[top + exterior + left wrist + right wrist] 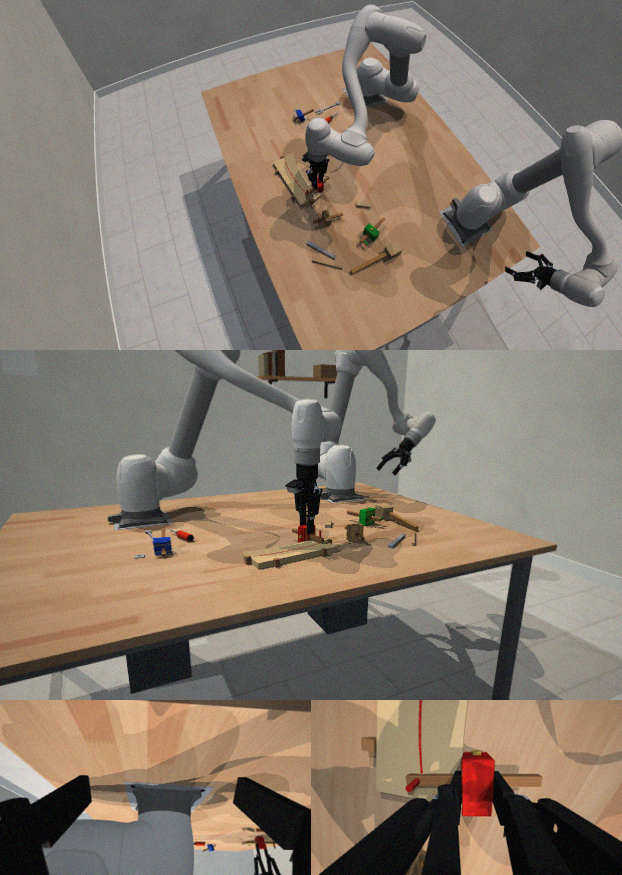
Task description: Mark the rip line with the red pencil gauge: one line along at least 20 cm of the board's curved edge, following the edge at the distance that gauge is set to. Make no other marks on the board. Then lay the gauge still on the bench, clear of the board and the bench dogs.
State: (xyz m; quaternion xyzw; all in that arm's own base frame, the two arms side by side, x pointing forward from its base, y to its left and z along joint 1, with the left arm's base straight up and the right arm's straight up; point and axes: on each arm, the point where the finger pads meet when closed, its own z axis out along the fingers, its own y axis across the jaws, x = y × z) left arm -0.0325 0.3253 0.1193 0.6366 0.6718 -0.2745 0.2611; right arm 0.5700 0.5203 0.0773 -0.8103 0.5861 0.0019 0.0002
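Note:
The red pencil gauge is 4 cm below my right hand, 2 cm ahead of it and 1 cm to the right of it. The rest, counted from my right hand: pale board 10 cm to the right, 8 cm ahead, 7 cm below; short stick 19 cm to the left, 16 cm behind, 7 cm below; wooden gauge 17 cm to the left, 5 cm below, 5 cm ahead.

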